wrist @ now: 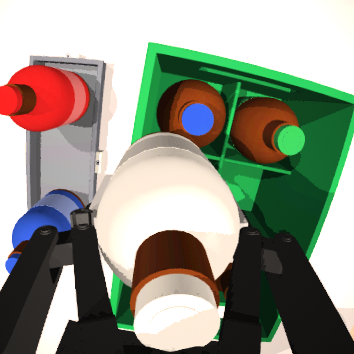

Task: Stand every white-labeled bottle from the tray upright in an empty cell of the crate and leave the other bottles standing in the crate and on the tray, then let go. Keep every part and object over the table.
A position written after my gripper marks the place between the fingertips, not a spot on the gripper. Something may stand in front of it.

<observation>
I see my gripper (pixel 164 192), a blue bottle (pixel 54 207), a white bottle (pixel 167 225), a blue-capped bottle (pixel 191 107) and a green-capped bottle (pixel 264 129).
</observation>
